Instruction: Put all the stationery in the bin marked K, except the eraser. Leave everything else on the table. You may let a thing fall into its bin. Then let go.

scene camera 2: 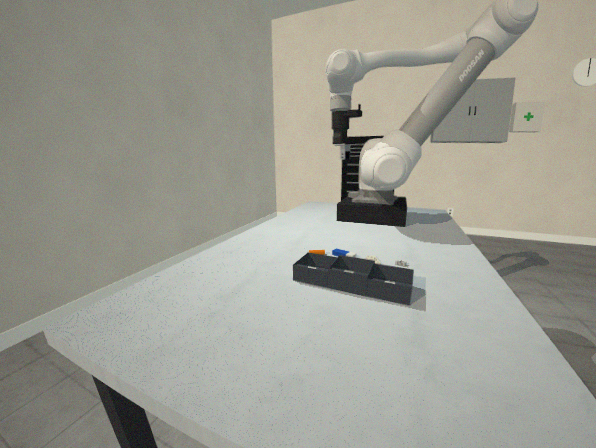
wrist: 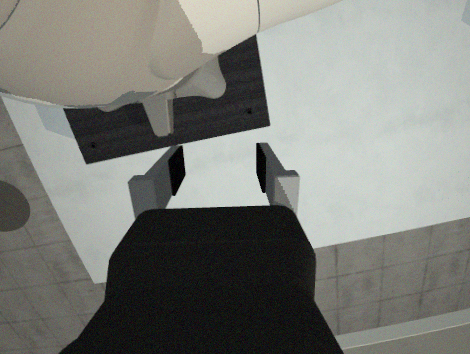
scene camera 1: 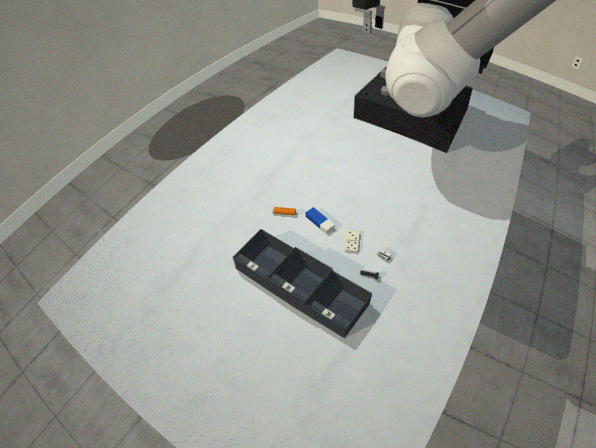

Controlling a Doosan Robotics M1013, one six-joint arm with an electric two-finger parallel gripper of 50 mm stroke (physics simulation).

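Seen in the pictures: gripper, fingertip midpoint: (scene camera 2: 345, 159) (wrist: 220, 159) (scene camera 1: 373, 30); arm's base, origin of the base link: (scene camera 2: 375, 200).
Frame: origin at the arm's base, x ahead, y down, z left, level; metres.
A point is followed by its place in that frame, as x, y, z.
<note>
My gripper (scene camera 1: 374, 26) {0.085, -0.187, -0.126} (scene camera 2: 343, 154) {0.085, -0.187, -0.126} (wrist: 220, 159) {0.085, -0.187, -0.126} is open and empty, high up beside the arm's base, far from the small things. The blue-and-white eraser (scene camera 1: 319, 220) {0.531, 0.067, 0.020} (scene camera 2: 340, 252) {0.534, 0.067, 0.009} lies behind the black three-part tray (scene camera 1: 359, 316) {0.666, 0.065, 0.208} (scene camera 2: 350, 286) {0.713, 0.065, 0.091}. A small metallic pencil sharpener (scene camera 1: 384, 255) {0.525, 0.070, 0.174} (scene camera 2: 401, 263) {0.528, 0.072, 0.173} lies to the right of the domino. An orange cylindrical piece (scene camera 1: 284, 211) {0.554, 0.068, -0.055} (scene camera 2: 317, 252) {0.554, 0.071, -0.053} lies left of the eraser. The tray's right compartment has a label (scene camera 1: 328, 314) {0.703, 0.045, 0.167} that seems to read K; the other labels are hard to read. All three compartments look empty.
A cream domino (scene camera 1: 352, 241) {0.531, 0.073, 0.102} (scene camera 2: 372, 259) {0.532, 0.073, 0.099} lies between eraser and sharpener. A small black bolt-like piece (scene camera 1: 370, 274) {0.577, 0.072, 0.174} lies close to the tray's right rear side; the tray hides it in scene camera 2. The arm's black base block (scene camera 1: 400, 125) {0.134, 0.049, 0.006} (scene camera 2: 372, 212) {0.134, 0.030, 0.015} (wrist: 215, 122) {0.070, 0.002, -0.125} stands at the table's rear.
</note>
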